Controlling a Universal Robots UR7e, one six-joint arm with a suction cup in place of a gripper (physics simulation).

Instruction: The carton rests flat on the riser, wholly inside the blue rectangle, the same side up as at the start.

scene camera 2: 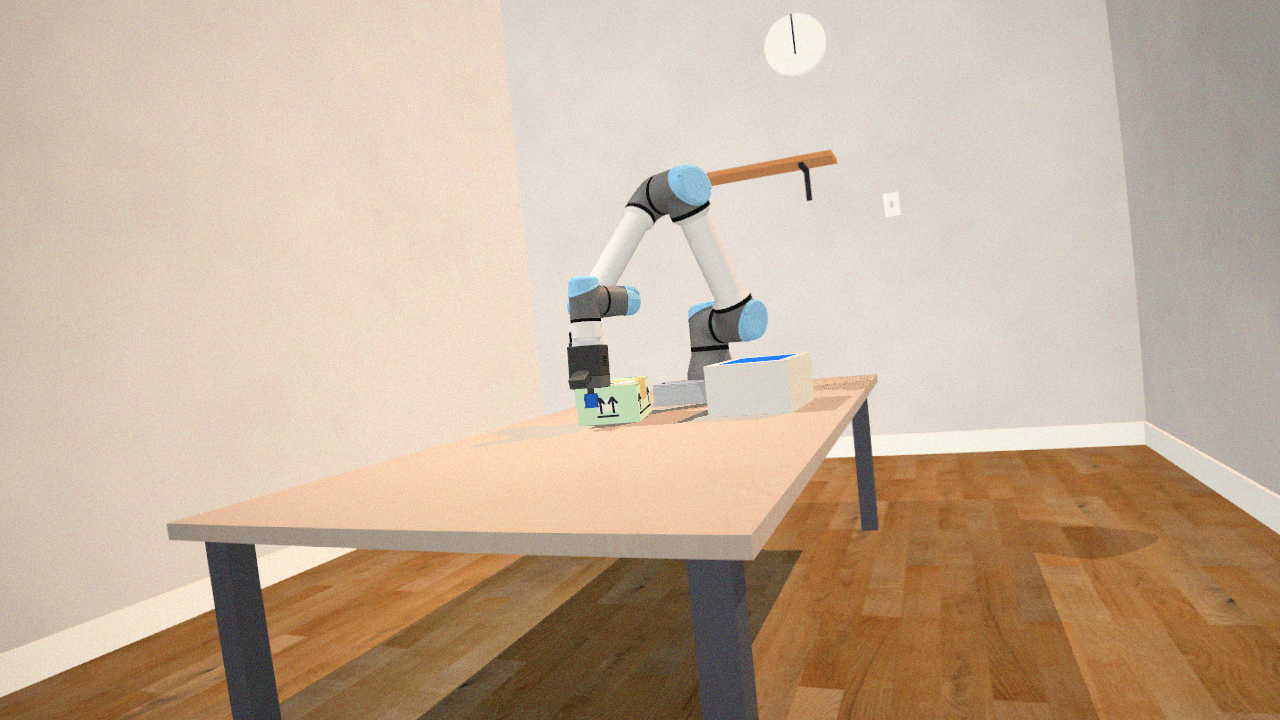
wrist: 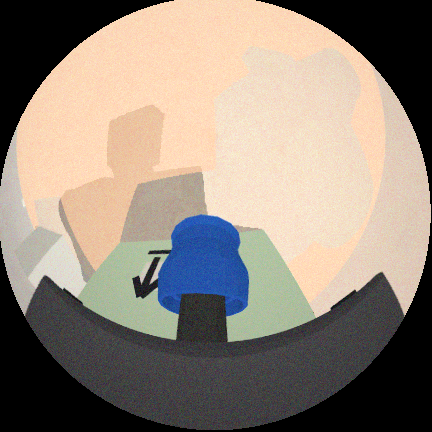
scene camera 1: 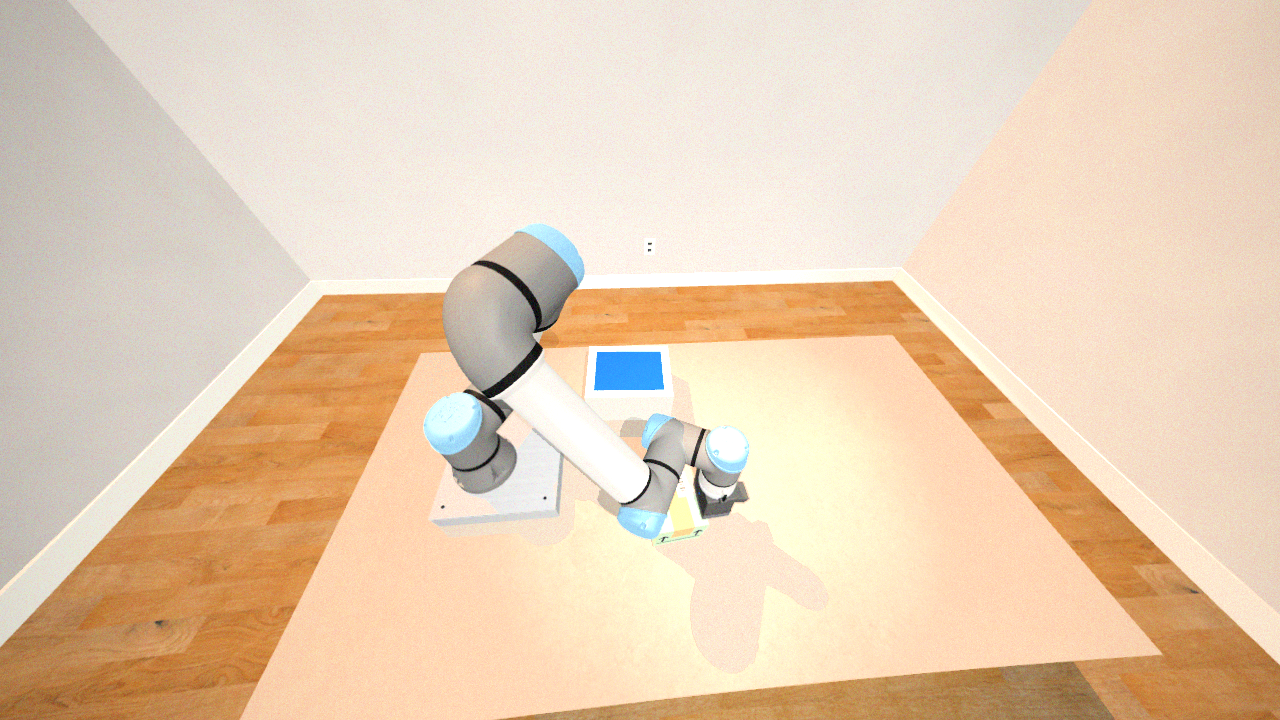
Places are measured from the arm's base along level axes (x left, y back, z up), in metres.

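Pixels of known places: hand, its tool point: (scene camera 2: 591, 407) (wrist: 204, 244); arm's base, origin of its link: (scene camera 1: 486, 464).
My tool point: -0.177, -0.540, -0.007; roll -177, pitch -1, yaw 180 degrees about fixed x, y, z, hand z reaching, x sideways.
Note:
Ahead of a thing's pixels: the offset from my tool point to its top centre, as dx, dy, dz.
The carton {+0.025, +0.086, +0.057} (scene camera 1: 682, 520) (scene camera 2: 623, 403) (wrist: 266, 282) stands on the table, front right of the arm's base. Its pale green side face with black arrows faces scene camera 2, and its top is yellowish. My suction cup (scene camera 2: 592, 400) (wrist: 203, 257) is blue and hangs low alongside that green side face, below the carton's top edge. It holds nothing. In scene camera 1 the wrist hides the cup. The white riser {+0.393, +0.145, +0.073} (scene camera 1: 627, 407) (scene camera 2: 755, 389) stands behind the carton, and the blue rectangle {+0.393, +0.145, +0.073} (scene camera 1: 629, 370) (scene camera 2: 755, 359) on its top is bare.
The arm's grey base plate (scene camera 1: 516, 493) (scene camera 2: 679, 393) lies left of the riser and the carton. The forearm slants low over the table between the base and the carton. The table's edges are far from the carton.

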